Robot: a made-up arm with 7 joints. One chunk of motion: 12 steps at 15 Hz.
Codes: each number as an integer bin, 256 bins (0 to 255) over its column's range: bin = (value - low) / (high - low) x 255, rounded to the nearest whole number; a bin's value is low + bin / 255 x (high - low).
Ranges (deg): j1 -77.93..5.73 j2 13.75..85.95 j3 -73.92..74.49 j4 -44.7..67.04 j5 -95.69..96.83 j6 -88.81..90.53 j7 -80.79..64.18
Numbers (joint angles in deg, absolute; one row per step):
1: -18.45 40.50 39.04 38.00 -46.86 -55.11 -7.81
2: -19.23 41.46 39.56 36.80 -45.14 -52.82 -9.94
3: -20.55 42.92 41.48 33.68 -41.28 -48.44 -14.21
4: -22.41 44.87 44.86 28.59 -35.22 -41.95 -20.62
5: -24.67 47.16 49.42 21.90 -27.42 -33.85 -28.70
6: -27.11 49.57 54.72 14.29 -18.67 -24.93 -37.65
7: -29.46 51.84 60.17 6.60 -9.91 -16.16 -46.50
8: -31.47 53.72 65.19 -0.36 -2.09 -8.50 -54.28
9: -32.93 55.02 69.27 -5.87 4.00 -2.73 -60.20
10: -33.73 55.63 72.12 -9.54 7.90 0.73 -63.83
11: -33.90 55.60 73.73 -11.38 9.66 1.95 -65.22
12: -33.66 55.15 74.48 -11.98 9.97 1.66 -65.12
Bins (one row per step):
1: 181 94 194 189 65 48 128
2: 179 98 195 186 67 51 125
3: 175 103 198 179 72 57 117
4: 169 110 204 167 80 67 106
5: 162 118 212 152 90 78 92
6: 155 127 221 135 102 91 76
7: 148 135 230 117 114 103 60
8: 142 141 239 101 124 114 47
9: 137 146 246 89 132 122 36
10: 135 148 251 80 137 127 30
11: 134 148 254 76 140 129 27
12: 135 146 255 75 140 129 28

